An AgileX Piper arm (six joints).
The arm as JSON. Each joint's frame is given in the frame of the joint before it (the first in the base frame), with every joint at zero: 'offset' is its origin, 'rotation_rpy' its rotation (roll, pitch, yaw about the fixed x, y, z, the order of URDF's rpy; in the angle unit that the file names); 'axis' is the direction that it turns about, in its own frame. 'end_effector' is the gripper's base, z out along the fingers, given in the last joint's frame.
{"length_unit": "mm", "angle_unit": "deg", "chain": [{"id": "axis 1", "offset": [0.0, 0.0, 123.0], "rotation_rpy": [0.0, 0.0, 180.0], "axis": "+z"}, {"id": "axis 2", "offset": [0.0, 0.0, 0.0], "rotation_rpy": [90.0, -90.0, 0.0], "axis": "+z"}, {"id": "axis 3", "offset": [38.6, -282.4, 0.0], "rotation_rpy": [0.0, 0.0, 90.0], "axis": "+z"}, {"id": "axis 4", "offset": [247.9, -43.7, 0.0], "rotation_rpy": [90.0, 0.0, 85.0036], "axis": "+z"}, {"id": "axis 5", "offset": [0.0, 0.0, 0.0], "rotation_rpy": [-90.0, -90.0, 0.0], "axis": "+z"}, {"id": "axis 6", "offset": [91.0, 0.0, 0.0], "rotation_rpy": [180.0, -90.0, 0.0], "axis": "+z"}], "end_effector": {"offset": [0.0, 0.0, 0.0], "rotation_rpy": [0.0, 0.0, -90.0]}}
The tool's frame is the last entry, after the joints.
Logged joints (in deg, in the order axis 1, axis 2, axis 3, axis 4, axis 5, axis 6), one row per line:
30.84 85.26 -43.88 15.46 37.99 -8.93
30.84 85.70 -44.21 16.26 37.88 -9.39
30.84 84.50 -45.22 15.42 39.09 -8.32
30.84 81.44 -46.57 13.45 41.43 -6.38
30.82 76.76 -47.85 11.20 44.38 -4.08
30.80 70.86 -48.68 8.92 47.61 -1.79
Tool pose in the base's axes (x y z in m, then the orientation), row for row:
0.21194 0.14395 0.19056 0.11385 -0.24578 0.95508 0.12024
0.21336 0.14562 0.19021 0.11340 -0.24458 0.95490 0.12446
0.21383 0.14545 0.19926 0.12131 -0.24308 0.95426 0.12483
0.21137 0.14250 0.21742 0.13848 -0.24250 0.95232 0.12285
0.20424 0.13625 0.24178 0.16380 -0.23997 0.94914 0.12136
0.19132 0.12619 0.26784 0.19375 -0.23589 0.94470 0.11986
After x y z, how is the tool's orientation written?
As a quaternion, w x y z.
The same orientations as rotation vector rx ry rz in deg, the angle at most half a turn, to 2 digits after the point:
-41.30 160.47 20.20
-41.10 160.48 20.92
-40.67 159.65 20.88
-40.18 157.78 20.35
-39.20 155.04 19.82
-37.91 151.81 19.26

